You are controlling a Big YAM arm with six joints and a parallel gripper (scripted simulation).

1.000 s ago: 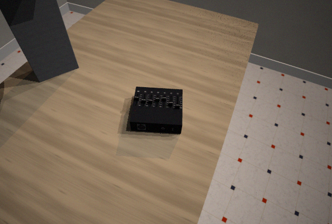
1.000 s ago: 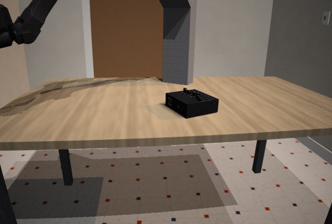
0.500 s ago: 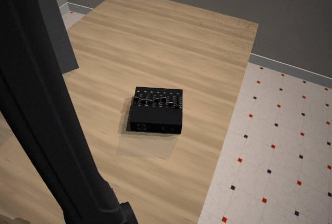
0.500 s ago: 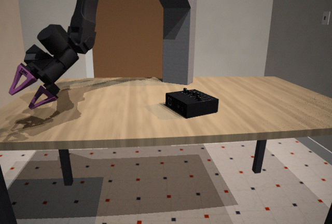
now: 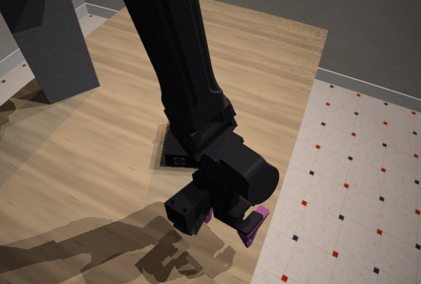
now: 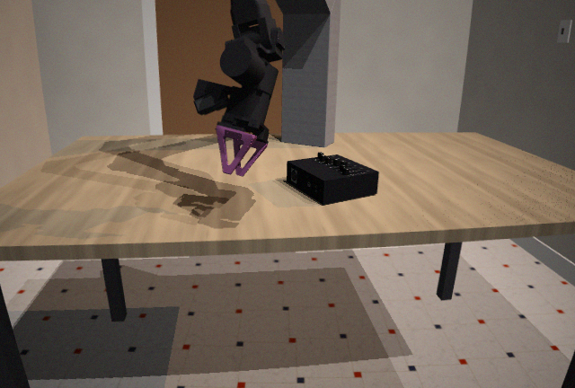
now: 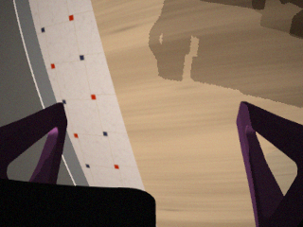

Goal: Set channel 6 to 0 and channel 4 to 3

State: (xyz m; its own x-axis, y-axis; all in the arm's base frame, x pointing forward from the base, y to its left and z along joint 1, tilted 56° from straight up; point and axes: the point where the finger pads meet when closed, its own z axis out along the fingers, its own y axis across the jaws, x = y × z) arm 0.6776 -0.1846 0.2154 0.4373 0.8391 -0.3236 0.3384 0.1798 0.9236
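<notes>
Right now the channel 4 cap is 250 mm to the left of my hand, 130 mm behind it and 30 mm below it. Also, from my hand: channel 1 cap (250 mm to the left, 60 mm behind, 30 mm below); channel 5 cap (240 mm to the left, 150 mm behind, 30 mm below); channel 2 cap (250 mm to the left, 90 mm behind, 30 mm below).
</notes>
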